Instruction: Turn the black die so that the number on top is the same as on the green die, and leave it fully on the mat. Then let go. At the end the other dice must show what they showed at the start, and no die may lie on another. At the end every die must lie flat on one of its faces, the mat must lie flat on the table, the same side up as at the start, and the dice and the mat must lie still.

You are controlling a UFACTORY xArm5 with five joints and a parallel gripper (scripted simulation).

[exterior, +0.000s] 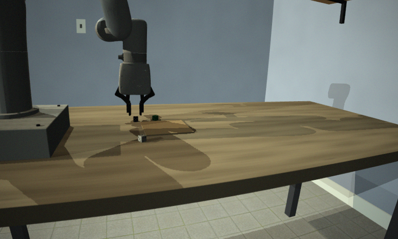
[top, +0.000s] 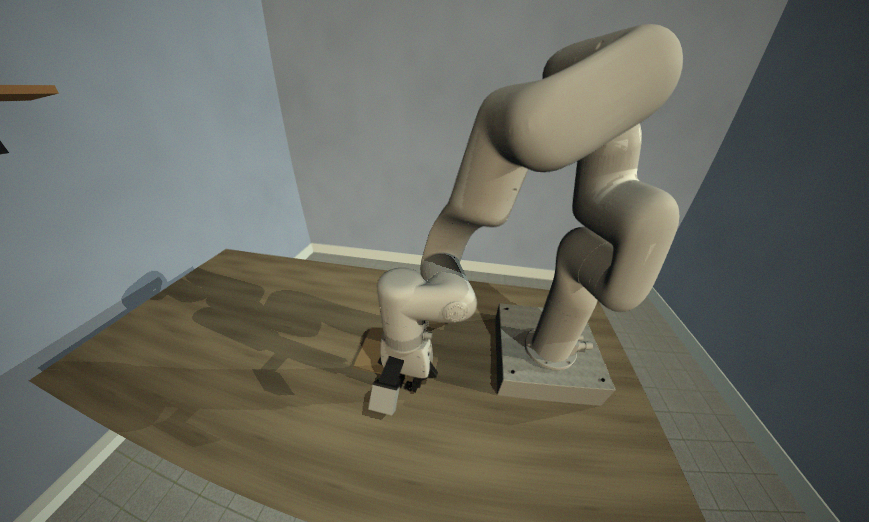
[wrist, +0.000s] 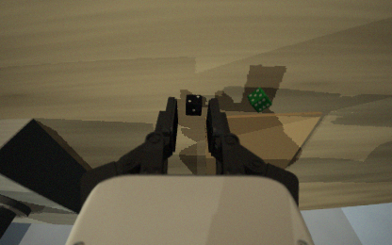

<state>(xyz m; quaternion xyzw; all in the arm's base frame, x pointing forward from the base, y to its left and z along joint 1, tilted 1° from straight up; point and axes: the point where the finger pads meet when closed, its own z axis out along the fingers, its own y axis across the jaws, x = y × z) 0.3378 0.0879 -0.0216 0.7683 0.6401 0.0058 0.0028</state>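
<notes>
Right now the black die is 30 mm below my hand. The rest, counted from my hand: green die: 70 mm ahead, 10 mm to the right, 30 mm below; then white die: 20 mm behind, 200 mm to the right, 30 mm below; then tan mat: 70 mm ahead, 100 mm to the right, 40 mm below.
</notes>
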